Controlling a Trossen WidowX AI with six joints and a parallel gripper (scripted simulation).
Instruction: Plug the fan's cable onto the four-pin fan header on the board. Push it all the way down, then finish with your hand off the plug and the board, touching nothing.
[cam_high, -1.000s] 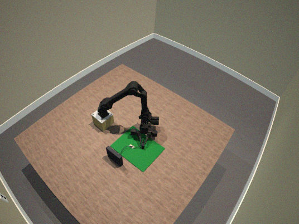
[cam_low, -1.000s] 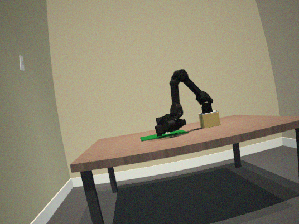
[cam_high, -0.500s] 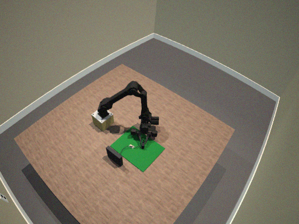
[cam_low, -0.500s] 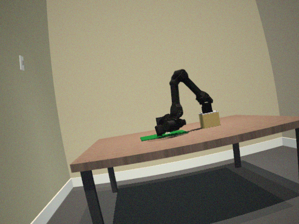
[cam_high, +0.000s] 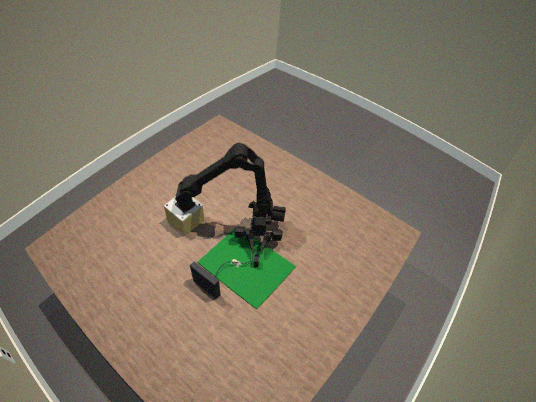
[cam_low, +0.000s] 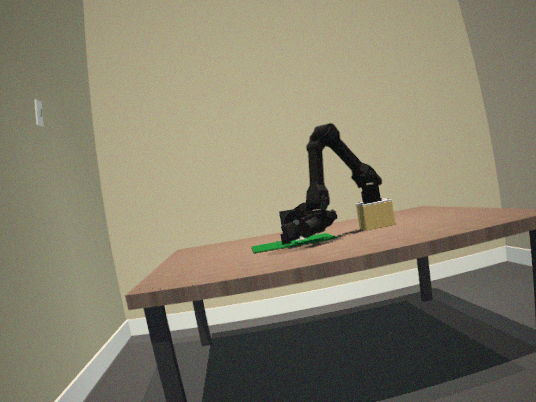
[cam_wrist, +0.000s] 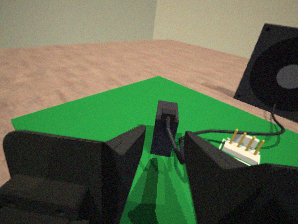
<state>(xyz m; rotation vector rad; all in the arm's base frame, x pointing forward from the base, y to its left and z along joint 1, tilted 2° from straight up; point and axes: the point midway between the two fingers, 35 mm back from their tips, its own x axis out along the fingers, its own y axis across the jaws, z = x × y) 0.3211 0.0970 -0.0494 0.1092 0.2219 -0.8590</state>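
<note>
My gripper tip is now 20 mm short of the dark plug, 20 mm to the left of it and 20 mm above it. Round my gripper tip: white four-pin header (40 mm behind, 70 mm to the right, 40 mm below); green board (10 mm behind, 50 mm to the right, 50 mm below); black fan (40 mm behind, 220 mm to the right, 20 mm above).
</note>
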